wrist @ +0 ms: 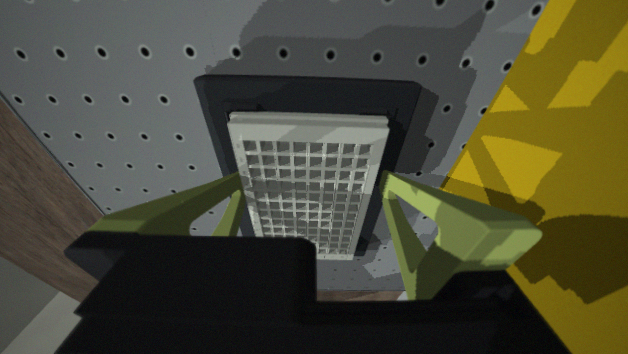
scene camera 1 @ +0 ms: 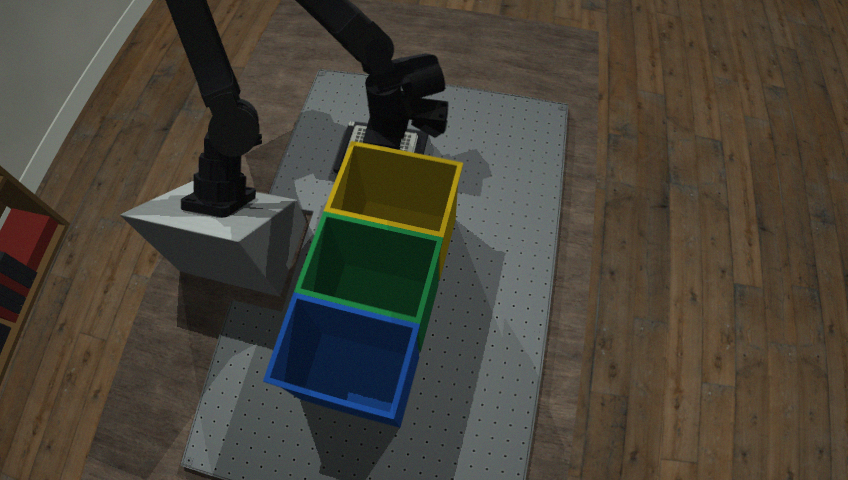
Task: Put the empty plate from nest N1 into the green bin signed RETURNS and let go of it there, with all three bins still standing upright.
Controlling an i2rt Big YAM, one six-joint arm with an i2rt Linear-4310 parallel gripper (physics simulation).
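Places are measured from the arm's base along level axes (x left, y down, z back), in millimetres.
Pixels of known places: gripper, fingertip midpoint: (wrist: 314, 177); arm's base, origin of the base link: (scene camera 1: 219, 202).
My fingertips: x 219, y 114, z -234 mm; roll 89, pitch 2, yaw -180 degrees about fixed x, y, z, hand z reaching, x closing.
Ahead of a thing's pixels: the offset from my fingertips to its top centre. Level surfaces: height alone.
The white well plate @(dx +4, dy -15, dz +19 mm) (scene camera 1: 408, 141) (wrist: 308, 131) lies flat in the dark nest @(dx +4, dy -3, dz +19 mm) (scene camera 1: 339, 155) (wrist: 310, 94), behind the yellow bin. No nest label is readable. My gripper (scene camera 1: 382, 140) (wrist: 314, 177) is open and empty over the plate, with one green finger beside each long side of it. Whether the fingers touch the plate cannot be told. In the scene view the hand and the yellow bin hide much of the plate. The green bin @(dx -298, dy -168, dz -53 mm) (scene camera 1: 432, 273) stands upright between the yellow bin @(dx -168, dy -168, dz -59 mm) (scene camera 1: 451, 196) (wrist: 585, 175) and the blue bin @(dx -428, dy -168, dz -46 mm) (scene camera 1: 407, 371), both also upright. No sign text is readable.
The bins stand in a close row on the grey perforated board @(dy +12 mm) (scene camera 1: 523, 237) (wrist: 100, 30). The yellow bin's wall rises close to the right finger in the wrist view. The arm's grey pedestal (scene camera 1: 202, 255) stands left of the bins. A bookshelf (scene camera 1: 50, 252) is at the far left.
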